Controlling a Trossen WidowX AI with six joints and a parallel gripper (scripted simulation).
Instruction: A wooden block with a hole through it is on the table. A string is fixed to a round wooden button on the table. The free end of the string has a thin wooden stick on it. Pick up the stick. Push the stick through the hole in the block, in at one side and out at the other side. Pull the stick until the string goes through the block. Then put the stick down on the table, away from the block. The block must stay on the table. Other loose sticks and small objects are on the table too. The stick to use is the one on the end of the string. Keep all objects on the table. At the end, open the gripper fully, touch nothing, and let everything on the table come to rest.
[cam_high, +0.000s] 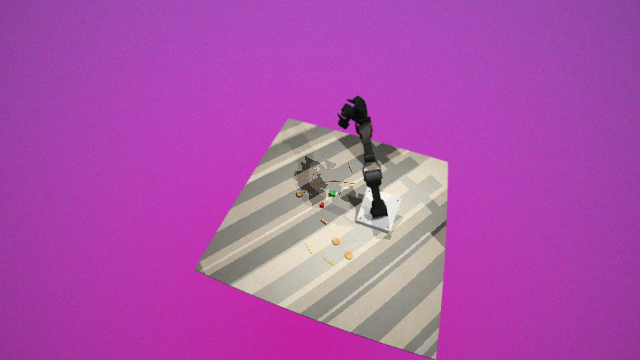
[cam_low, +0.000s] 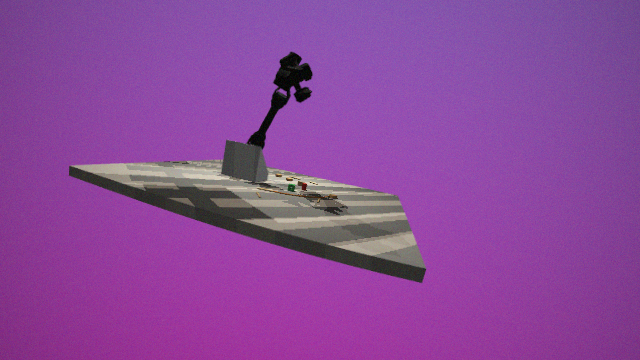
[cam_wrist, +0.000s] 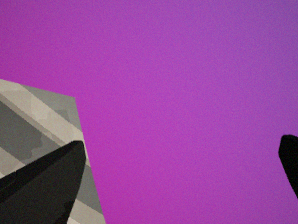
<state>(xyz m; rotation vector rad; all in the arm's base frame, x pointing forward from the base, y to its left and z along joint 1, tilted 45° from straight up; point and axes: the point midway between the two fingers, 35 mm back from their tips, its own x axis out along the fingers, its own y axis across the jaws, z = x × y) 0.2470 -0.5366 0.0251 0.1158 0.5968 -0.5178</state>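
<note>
Right now the green block is 40 mm behind my gripper tip, 290 mm to the left of it and 450 mm below it. From my gripper tip the other things lie so: thin wooden stick: 110 mm behind, 170 mm to the left, 460 mm below; then red object: 10 mm ahead, 390 mm to the left, 450 mm below; then round wooden button: 170 mm ahead, 340 mm to the left, 460 mm below.
</note>
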